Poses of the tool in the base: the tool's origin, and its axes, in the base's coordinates. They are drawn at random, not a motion.
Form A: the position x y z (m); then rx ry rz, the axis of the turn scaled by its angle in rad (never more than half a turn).
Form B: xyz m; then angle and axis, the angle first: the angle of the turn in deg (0 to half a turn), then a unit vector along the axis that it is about. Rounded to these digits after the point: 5 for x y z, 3 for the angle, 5 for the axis.
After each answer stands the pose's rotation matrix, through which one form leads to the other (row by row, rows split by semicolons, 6 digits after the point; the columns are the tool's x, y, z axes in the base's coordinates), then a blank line. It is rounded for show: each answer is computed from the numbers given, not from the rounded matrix.
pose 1, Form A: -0.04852 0.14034 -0.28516 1.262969 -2.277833 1.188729
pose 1, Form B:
-0.04852 0.14034 -0.28516 164.037 0.44114 -0.79561 0.41521
-0.579740 -0.802604 0.140456; -0.574228 0.280156 -0.769269; 0.578069 -0.526630 -0.623295

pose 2, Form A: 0.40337 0.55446 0.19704 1.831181 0.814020 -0.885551
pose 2, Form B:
0.40337 0.55446 0.19704 125.529 0.83581 0.37155 -0.40419
0.523419 0.819945 -0.231781; 0.162064 -0.362854 -0.917645; -0.836521 0.442750 -0.322808

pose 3, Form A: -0.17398 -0.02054 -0.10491 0.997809 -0.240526 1.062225
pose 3, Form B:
-0.17398 -0.02054 -0.10491 84.631 0.67552 -0.16284 0.71913
0.507202 -0.815686 0.278213; 0.616270 0.117603 -0.778704; 0.602460 0.566415 0.562332

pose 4, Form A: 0.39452 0.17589 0.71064 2.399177 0.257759 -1.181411
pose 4, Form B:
0.39452 0.17589 0.71064 153.935 0.89299 0.09594 -0.43973
0.615468 0.355846 -0.703259; -0.030579 -0.880824 -0.472455; -0.787568 0.312285 -0.531238

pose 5, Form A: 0.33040 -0.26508 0.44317 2.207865 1.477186 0.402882
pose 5, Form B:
0.33040 -0.26508 0.44317 153.944 0.82174 0.54979 0.14995
0.383505 0.791780 0.475404; 0.923508 -0.324554 -0.204447; -0.007583 0.517445 -0.855683

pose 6, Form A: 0.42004 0.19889 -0.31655 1.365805 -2.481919 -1.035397
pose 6, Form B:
0.42004 0.19889 -0.31655 172.815 0.45282 -0.82287 -0.34328
-0.583657 -0.699366 -0.412591; -0.785238 0.356753 0.506091; -0.206750 0.619366 -0.757390

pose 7, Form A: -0.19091 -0.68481 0.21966 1.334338 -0.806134 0.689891
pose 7, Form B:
-0.19091 -0.68481 0.21966 97.676 0.78271 -0.47287 0.40468
0.560884 -0.820611 -0.109573; -0.018502 0.119894 -0.992614; 0.827688 0.558769 0.052064

